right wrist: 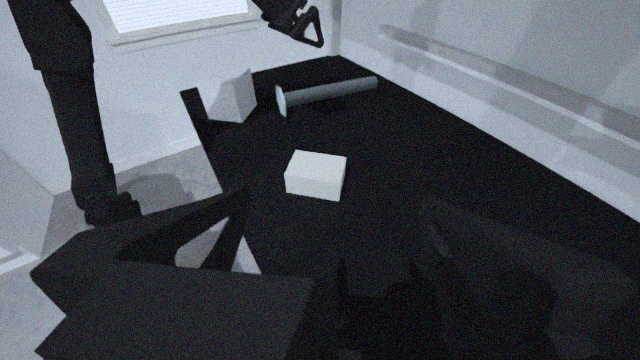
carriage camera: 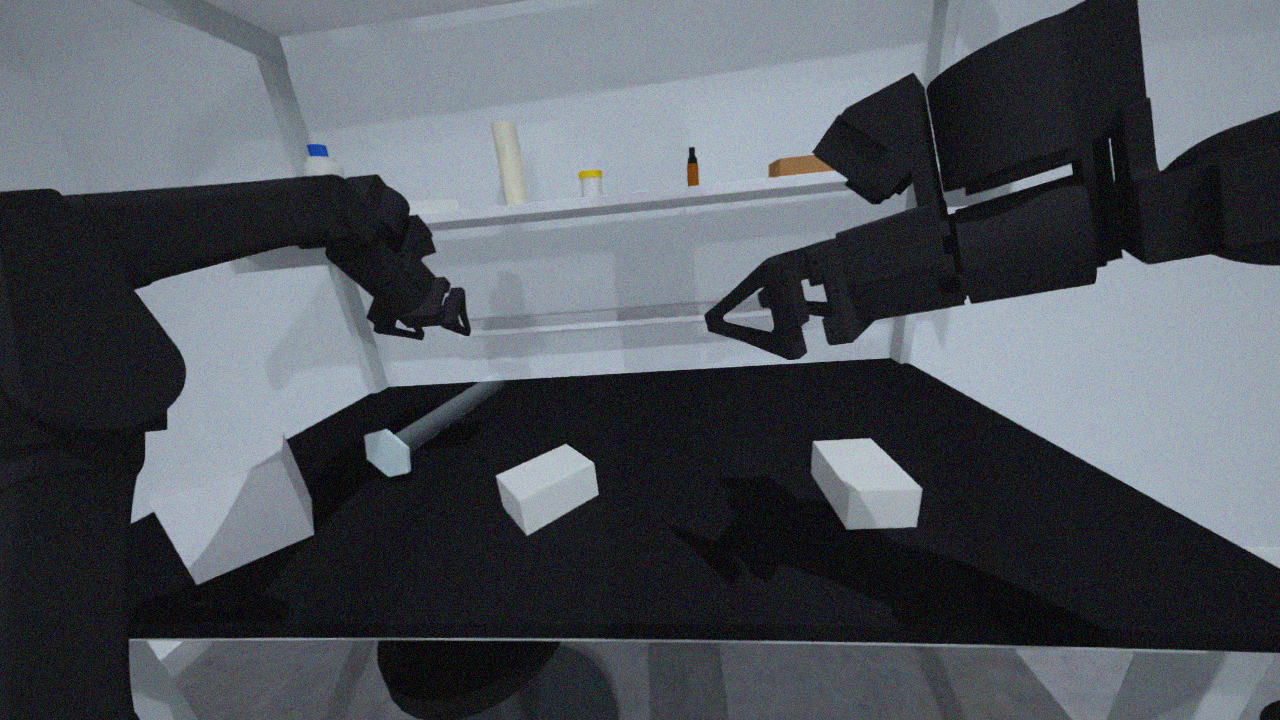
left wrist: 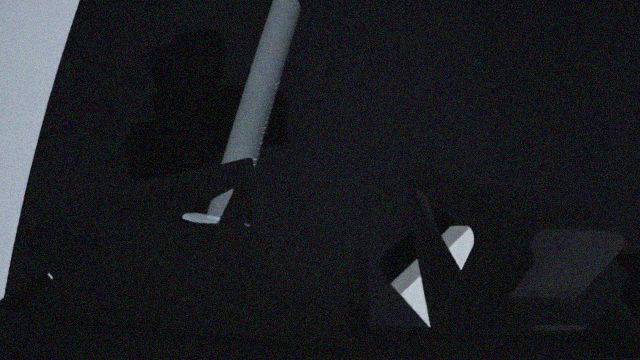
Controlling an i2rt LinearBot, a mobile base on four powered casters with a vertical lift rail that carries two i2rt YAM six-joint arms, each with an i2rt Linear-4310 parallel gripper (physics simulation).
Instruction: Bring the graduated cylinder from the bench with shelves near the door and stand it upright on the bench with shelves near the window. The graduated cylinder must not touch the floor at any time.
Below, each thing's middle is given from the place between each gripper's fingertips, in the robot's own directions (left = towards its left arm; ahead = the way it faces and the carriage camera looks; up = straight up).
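With the graduated cylinder (carriage camera: 390, 453) as my reference, my right gripper is 410 mm short of it, 520 mm to the right of it and 250 mm above it.
My left hand is 120 mm to the right of the graduated cylinder and 140 mm short of it, and it is 200 mm above it. By its middle, the cylinder is nearer to my left hand than to my right gripper.
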